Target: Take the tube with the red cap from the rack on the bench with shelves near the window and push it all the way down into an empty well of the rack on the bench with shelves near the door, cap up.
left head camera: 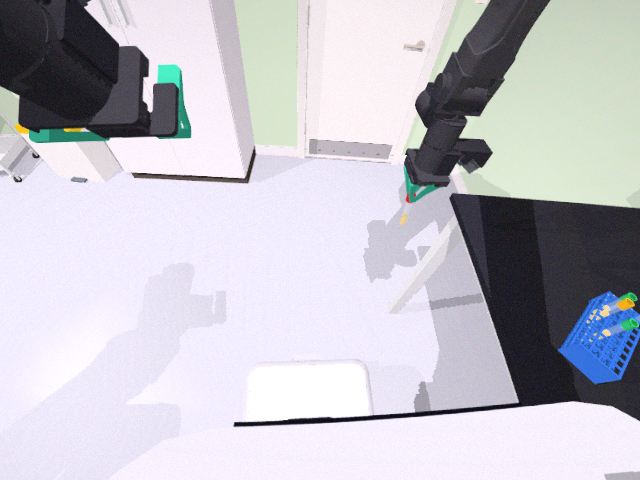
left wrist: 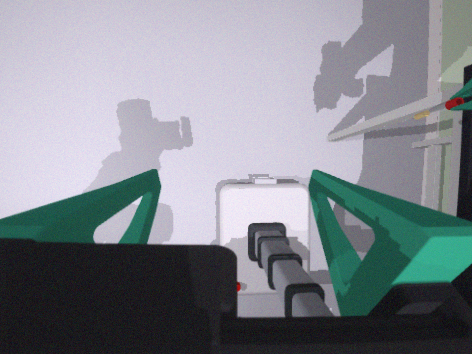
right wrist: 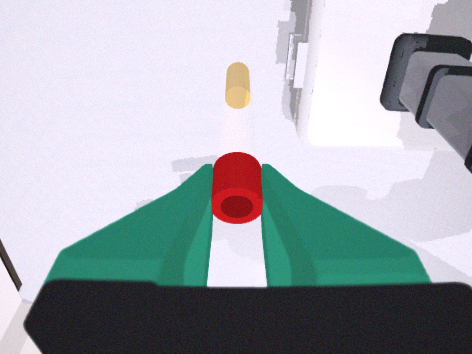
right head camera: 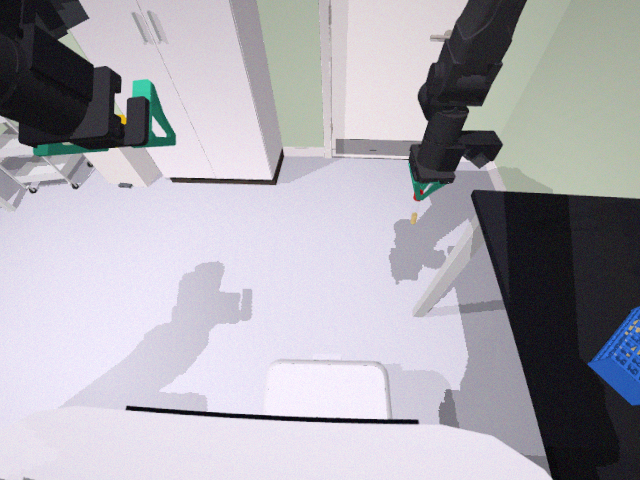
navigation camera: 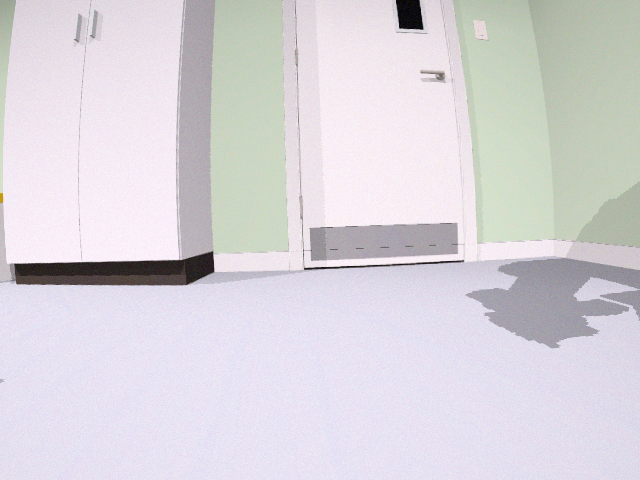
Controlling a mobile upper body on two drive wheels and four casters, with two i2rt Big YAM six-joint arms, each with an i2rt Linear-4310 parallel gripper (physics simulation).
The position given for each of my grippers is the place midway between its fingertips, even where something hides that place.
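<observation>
White door (navigation camera: pixel 377 132), (left head camera: pixel 358 76), (right head camera: pixel 372 66). My left gripper (left head camera: pixel 149 133), (right head camera: pixel 140 143), (left wrist: pixel 234 178). My right gripper (right head camera: pixel 418 196), (left head camera: pixel 410 198), (right wrist: pixel 237 178).
</observation>
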